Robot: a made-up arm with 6 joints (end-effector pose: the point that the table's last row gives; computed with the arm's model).
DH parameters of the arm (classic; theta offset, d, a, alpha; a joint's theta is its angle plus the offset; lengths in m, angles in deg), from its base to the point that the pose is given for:
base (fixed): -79.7 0 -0.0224 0
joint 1: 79.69 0.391 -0.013 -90
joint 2: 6.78 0 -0.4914 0
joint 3: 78.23 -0.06 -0.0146 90
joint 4: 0 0.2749 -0.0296 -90
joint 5: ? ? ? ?
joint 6: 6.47 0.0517 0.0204 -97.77
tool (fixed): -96.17 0.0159 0 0
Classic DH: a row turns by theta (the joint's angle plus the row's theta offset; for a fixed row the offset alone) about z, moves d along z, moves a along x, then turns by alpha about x.
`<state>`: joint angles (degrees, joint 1 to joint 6).
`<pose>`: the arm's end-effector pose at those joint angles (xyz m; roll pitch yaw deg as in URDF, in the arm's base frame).
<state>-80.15 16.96 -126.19 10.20 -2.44 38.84</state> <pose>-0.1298 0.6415 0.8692 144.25 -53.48 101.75</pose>
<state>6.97 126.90 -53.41 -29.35 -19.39 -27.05</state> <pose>0.4554 0.0476 0.4399 -114.87 49.19 37.04</pose>
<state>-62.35 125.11 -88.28 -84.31 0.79 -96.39</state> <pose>0.2215 -0.5353 0.5987 90.43 38.47 -72.40</pose>
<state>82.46 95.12 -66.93 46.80 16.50 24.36</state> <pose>0.0741 0.4113 0.7870 -7.97 25.37 90.89</pose>
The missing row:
joint 5: 0 0.02 0.0119 90
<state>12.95 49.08 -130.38 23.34 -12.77 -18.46</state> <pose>-0.2888 -0.0782 1.1301 106.17 -74.37 -172.41</pose>
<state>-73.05 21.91 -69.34 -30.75 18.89 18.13</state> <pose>-0.1007 0.2441 0.8666 -93.75 -41.53 -74.75</pose>
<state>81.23 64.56 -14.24 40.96 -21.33 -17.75</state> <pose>0.0564 0.1114 0.6519 -67.21 19.41 70.97</pose>
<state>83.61 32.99 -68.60 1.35 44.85 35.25</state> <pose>-0.0080 -0.1418 0.8984 -46.85 -5.56 86.04</pose>
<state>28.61 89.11 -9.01 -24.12 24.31 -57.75</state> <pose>0.1137 0.0209 0.5817 23.95 76.76 -144.77</pose>
